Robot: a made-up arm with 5 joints.
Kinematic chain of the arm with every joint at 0, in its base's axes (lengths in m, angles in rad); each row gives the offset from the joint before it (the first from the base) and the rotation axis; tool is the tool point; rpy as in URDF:
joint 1: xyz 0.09 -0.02 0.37 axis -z
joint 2: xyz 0 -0.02 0.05 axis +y
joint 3: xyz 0.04 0 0.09 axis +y
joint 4: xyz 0.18 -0.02 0 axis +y
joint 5: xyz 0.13 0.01 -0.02 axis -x
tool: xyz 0 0 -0.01 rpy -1.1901 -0.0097 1.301
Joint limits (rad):
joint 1: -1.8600..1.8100
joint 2: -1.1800..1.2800
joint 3: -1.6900..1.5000
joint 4: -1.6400..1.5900
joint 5: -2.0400..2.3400
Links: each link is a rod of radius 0.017 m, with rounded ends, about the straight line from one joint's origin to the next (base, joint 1, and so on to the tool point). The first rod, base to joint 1, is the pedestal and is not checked.
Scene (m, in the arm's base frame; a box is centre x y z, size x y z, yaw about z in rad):
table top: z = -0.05
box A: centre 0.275 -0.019 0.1 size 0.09 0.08 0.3 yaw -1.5
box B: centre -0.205 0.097 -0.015 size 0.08 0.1 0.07 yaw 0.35
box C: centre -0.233 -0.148 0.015 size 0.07 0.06 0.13 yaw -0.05
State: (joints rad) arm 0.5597 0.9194 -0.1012 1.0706 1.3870
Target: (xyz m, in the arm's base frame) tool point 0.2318 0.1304 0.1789
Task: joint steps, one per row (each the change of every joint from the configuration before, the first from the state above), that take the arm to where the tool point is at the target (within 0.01 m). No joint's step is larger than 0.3 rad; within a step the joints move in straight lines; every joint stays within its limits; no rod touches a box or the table.
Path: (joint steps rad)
1: -0.2848 -0.2065 -0.1746 0.1298 0.1968
2: -0.2849 -0.2065 -0.1745 0.1299 0.1967
3: -0.2848 -0.2065 -0.1746 0.1299 0.1968
4: -0.2848 -0.2065 -0.1746 0.1298 0.1967
5: -0.1073 0.2303 0.1382 -0.1923 -0.1963
6: -0.1073 0.2303 0.1383 -0.1922 -0.1963
7: -0.1073 0.2304 0.1382 -0.1923 -0.1963
8: -0.1072 0.2303 0.1382 -0.1922 -0.1964

